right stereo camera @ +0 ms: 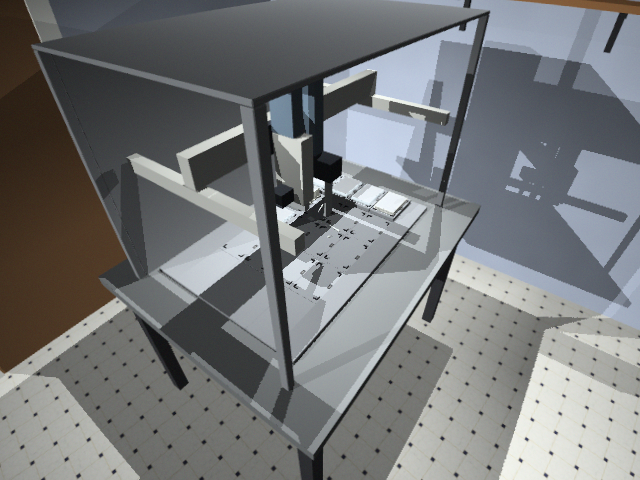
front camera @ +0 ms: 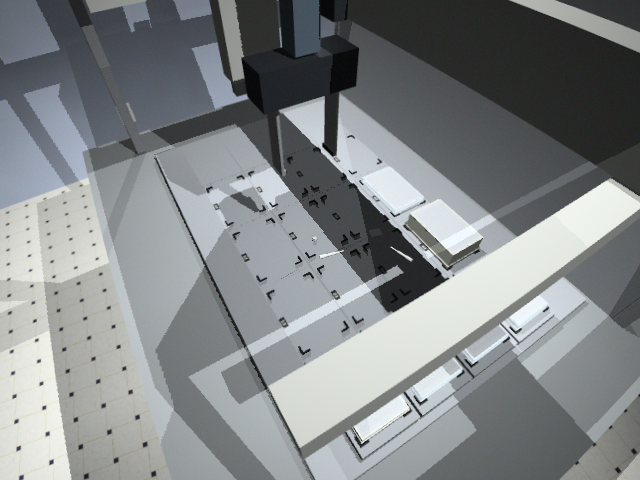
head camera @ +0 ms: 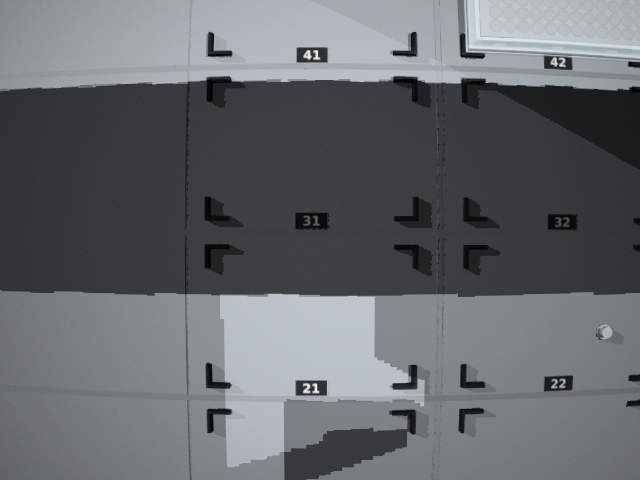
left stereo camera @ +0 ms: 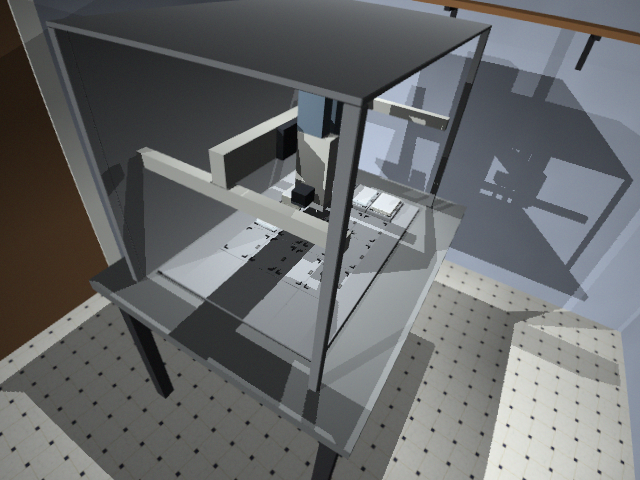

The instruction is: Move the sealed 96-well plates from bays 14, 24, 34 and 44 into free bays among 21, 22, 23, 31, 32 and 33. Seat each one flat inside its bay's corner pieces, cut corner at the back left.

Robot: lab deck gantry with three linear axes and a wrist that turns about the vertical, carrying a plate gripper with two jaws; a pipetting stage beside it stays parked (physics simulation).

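Places are measured from the robot's base along level axes (x ahead, y left, z up), in metres.
Where they show: gripper, between the fingertips: (right stereo camera: pixel 314 207) (front camera: pixel 305 160); robot's base, origin of its link: (right stereo camera: pixel 316 299) (front camera: pixel 208 189).
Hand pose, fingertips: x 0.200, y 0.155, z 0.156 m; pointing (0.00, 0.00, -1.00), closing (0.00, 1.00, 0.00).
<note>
Each offset is from my fingertips to the centre of the thing. "spot": to the spot under its first point.
The sealed plates stand in their bays in the front view: bay 14 @(spot: 0.407 m ahead, 0.113 m right, 0.127 m down) (front camera: pixel 381 417), bay 24 @(spot: 0.408 m ahead, 0.008 m right, 0.127 m down) (front camera: pixel 437 378), bay 34 @(spot: 0.410 m ahead, 0.094 m left, 0.127 m down) (front camera: pixel 485 345) and bay 44 @(spot: 0.409 m ahead, 0.204 m left, 0.127 m down) (front camera: pixel 528 312); the beam partly covers this row. My gripper (front camera: pixel 306 161) is open and empty, jaws down, high above the deck around bays 21 and 31. Its jaws do not show in the head view. There, bay 21 @(spot: 0.137 m back, 0.017 m right, 0.156 m down) (head camera: pixel 310 335), bay 31 @(spot: 0.137 m back, 0.097 m left, 0.156 m down) (head camera: pixel 310 155) and bay 32 @(spot: 0.014 m ahead, 0.083 m left, 0.156 m down) (head camera: pixel 542 180) hold no plate. Bay 22 @(spot: 0.003 m back, 0.018 m right, 0.156 m down) (head camera: pixel 516 335) holds a small white cap @(0.059 m ahead, 0.017 m right, 0.154 m down) (head camera: pixel 604 332) (front camera: pixel 314 239). A white tube @(0.182 m ahead, 0.110 m left, 0.153 m down) (front camera: pixel 401 253) lies in bay 33.
A plate @(0.028 m ahead, 0.209 m left, 0.149 m down) (front camera: pixel 393 188) (head camera: pixel 563 23) sits in bay 42, and a tall cream box @(0.192 m ahead, 0.209 m left, 0.135 m down) (front camera: pixel 445 229) in bay 43. Another white tube @(0.111 m ahead, 0.008 m right, 0.153 m down) (front camera: pixel 330 254) lies around the seam of bays 22 and 23. A long cream beam (front camera: pixel 454 320) crosses above the deck. The pipetting stage stands beside the gripper.
</note>
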